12 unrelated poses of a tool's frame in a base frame.
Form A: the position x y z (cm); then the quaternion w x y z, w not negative.
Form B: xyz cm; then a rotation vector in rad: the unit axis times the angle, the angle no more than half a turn. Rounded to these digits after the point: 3 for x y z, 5 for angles.
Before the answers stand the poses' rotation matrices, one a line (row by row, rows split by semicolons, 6 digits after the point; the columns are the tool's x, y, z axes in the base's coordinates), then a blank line. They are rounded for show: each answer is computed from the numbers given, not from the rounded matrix.
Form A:
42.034, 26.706, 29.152, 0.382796, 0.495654, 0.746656, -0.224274
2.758, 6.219, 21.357, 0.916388, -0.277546, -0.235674, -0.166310
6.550, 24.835, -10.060, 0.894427, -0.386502, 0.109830, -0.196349
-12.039, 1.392, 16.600, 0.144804, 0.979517, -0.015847, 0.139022
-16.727, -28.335, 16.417, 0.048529, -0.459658, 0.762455, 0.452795
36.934, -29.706, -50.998, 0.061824, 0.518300, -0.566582, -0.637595
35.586, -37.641, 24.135, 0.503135, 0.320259, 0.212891, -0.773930
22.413, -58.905, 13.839, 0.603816, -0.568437, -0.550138, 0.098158
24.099, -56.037, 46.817, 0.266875, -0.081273, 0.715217, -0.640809
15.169, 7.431, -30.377, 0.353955, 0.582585, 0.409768, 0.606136
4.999, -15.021, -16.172, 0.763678, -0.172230, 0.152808, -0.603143
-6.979, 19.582, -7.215, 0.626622, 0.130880, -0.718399, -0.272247
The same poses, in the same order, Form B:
-0.215588 0.911869 0.349309; 0.568464 0.408056 -0.714380; -0.793959 0.044558 -0.606337
0.833597 0.435630 -0.339620; -0.173988 0.790618 0.587070; 0.524255 -0.430290 0.734852
0.898769 0.266341 0.348249; -0.436139 0.624126 0.648266; -0.044691 -0.734526 0.677107
0.960844 -0.071307 0.267759; 0.009217 -0.957561 -0.288082; 0.276938 0.279270 -0.919409
-0.572720 -0.744883 -0.342259; -0.656989 0.167384 0.735084; -0.490263 0.645857 -0.585244
-0.455086 -0.508482 -0.730988; -0.666156 -0.350325 0.658413; -0.590874 0.786587 -0.179301
-0.288579 0.915142 -0.281490; -0.642421 -0.403066 -0.651792; -0.709941 -0.007258 0.704223
0.375427 0.506898 -0.775957; 0.743975 0.334490 0.578461; 0.552770 -0.794463 -0.251543
-0.844345 0.225776 0.485908; -0.458288 0.165516 -0.873256; -0.277586 -0.960015 -0.036282
-0.070621 0.048360 0.996330; 0.906539 -0.413612 0.084333; 0.416173 0.909168 -0.014630
0.225736 0.868579 0.441151; -0.973851 0.213110 0.078726; -0.025634 -0.447387 0.893973
-0.180431 0.153144 -0.971592; -0.529240 0.817504 0.227139; 0.829066 0.555188 -0.066453

42.034, 26.706, 29.152, 1.26401, 1.90412, -0.57194
2.758, 6.219, 21.357, -0.57110, -0.48494, -0.34221
6.550, 24.835, -10.060, -0.80141, 0.22773, -0.40713
-12.039, 1.392, 16.600, 2.82231, -0.04566, 0.40057
-16.727, -28.335, 16.417, -1.40108, 2.32403, 1.38016
36.934, -29.706, -50.998, 1.56716, -1.71315, -1.92786
35.586, -37.641, 24.135, 0.77346, 0.51415, -1.86912
22.413, -58.905, 13.839, -1.31571, -1.27336, 0.22720
24.099, -56.037, 46.817, -0.21937, 1.93051, -1.72967
15.169, 7.431, -30.377, 1.50620, 1.05940, 1.56709
4.999, -15.021, -16.172, -0.37445, 0.33222, -1.31131
-6.979, 19.582, -7.215, 0.30014, -1.64746, -0.62433

